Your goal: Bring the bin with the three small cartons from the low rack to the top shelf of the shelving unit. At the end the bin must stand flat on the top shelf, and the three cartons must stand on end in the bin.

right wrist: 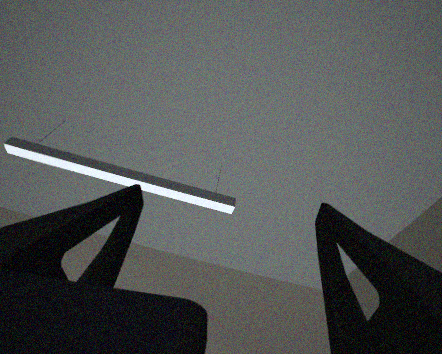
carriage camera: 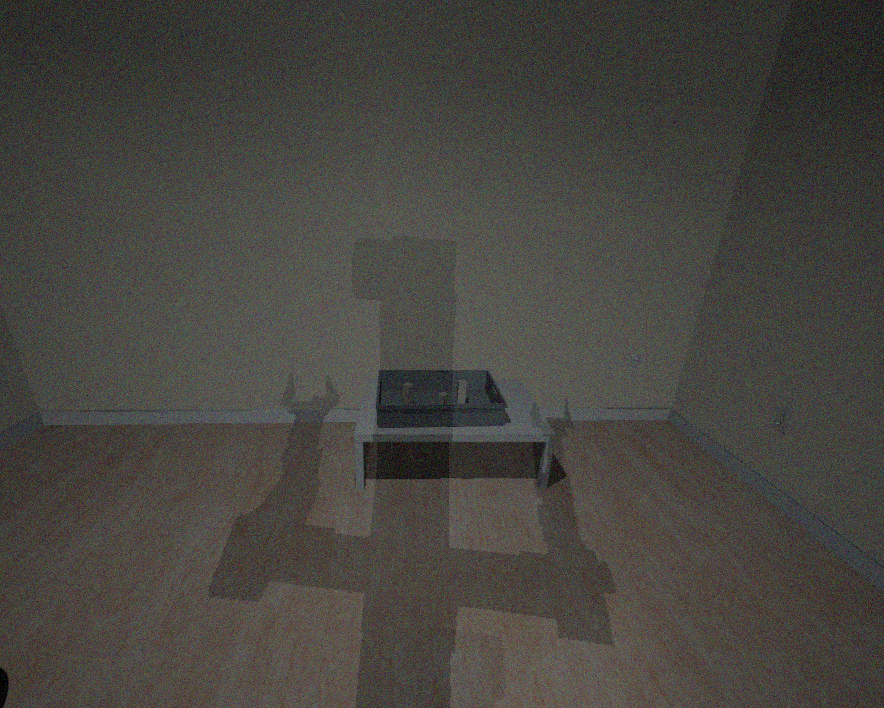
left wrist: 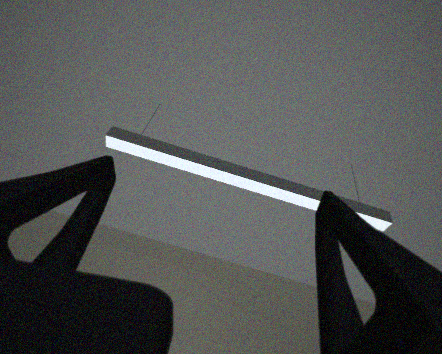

Scene:
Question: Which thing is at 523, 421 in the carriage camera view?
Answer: A low rack.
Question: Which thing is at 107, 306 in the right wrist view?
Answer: My right gripper.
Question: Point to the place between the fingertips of my left gripper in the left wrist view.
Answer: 215, 184

